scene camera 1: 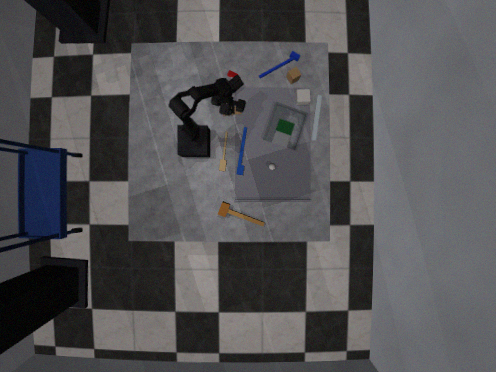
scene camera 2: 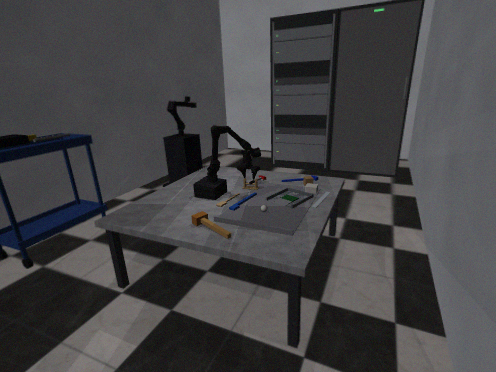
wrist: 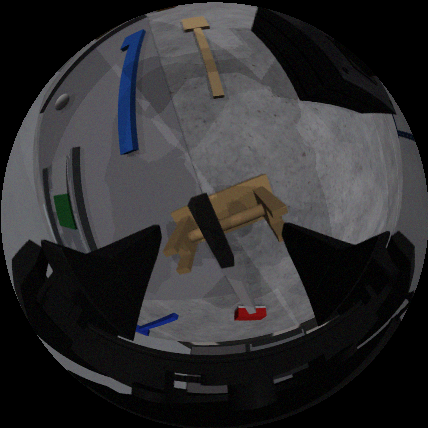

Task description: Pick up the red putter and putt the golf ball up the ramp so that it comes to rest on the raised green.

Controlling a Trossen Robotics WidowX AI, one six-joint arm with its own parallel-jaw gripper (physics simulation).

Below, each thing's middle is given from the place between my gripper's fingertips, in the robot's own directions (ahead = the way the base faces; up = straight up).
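Counted from my hand, the wooden stand (wrist: 251,200) is 40 mm below and 20 mm to the left of it. The wooden stick (wrist: 196,24) is 240 mm to the right of my hand, and it is also 80 mm below it and 40 mm behind it.
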